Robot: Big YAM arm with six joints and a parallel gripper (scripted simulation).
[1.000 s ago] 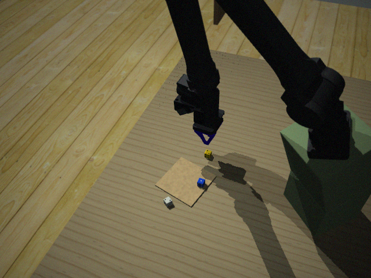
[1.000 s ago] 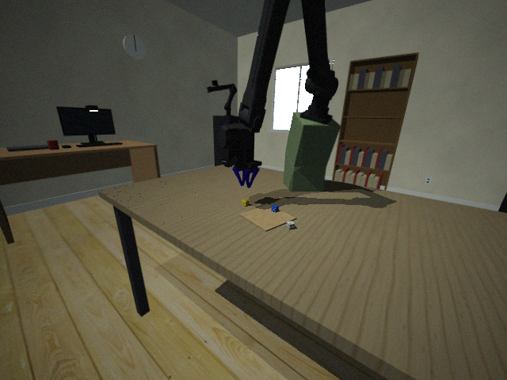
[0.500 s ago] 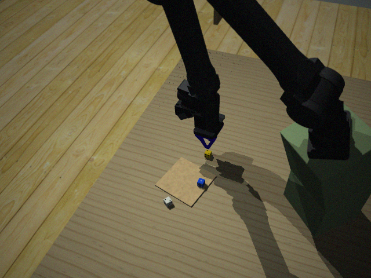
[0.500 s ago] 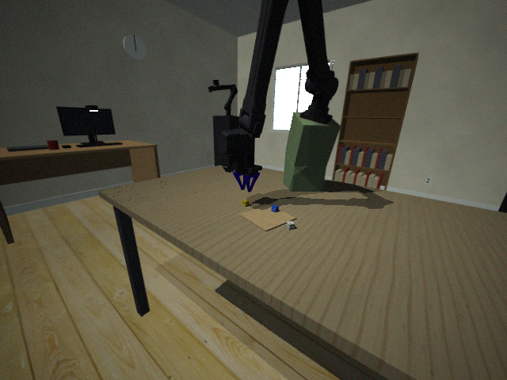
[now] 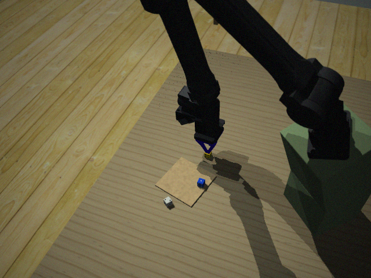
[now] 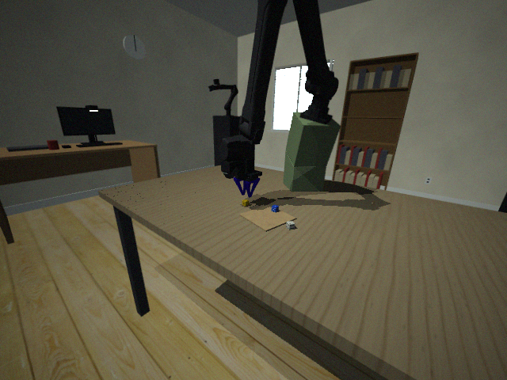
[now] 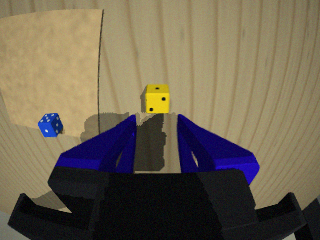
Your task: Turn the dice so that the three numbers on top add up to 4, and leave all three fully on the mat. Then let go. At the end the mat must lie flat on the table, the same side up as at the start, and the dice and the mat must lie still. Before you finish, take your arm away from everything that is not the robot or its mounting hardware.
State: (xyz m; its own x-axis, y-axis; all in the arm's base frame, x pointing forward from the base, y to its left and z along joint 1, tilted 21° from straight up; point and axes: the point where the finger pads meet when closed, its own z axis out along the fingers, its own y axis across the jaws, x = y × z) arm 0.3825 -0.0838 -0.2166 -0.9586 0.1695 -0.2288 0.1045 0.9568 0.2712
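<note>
The yellow die is 4 cm below my hand. Also, from my hand: tan mat 4 cm ahead, 12 cm to the left, 4 cm below; then blue die 1 cm behind, 12 cm to the left, 3 cm below; then white die 7 cm ahead, 22 cm to the left, 4 cm below.
</note>
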